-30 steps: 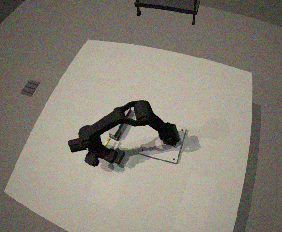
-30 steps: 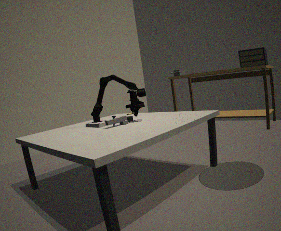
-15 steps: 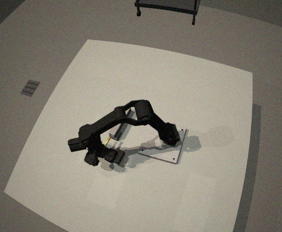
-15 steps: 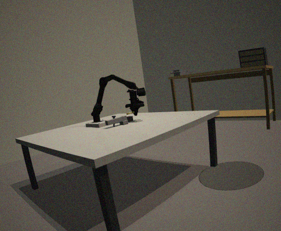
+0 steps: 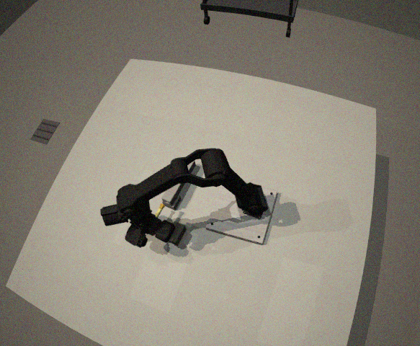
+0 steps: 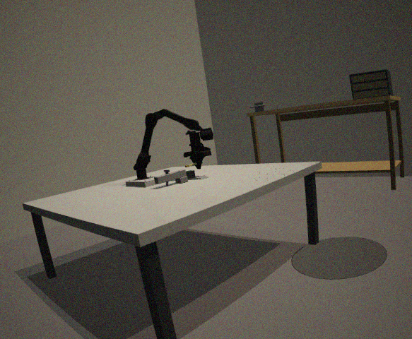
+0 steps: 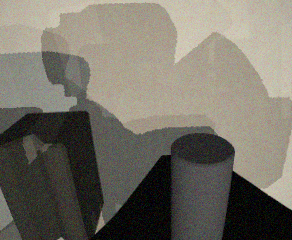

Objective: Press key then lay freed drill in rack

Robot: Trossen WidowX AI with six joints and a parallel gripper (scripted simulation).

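Now: gripper tip 7 cm past the rack, 3 cm to the left of it and 3 cm above it. The rest, counted from my gripper tip: blue key (22 cm to the right, 1 cm behind); grey fixture block (20 cm to the right, 1 cm below).
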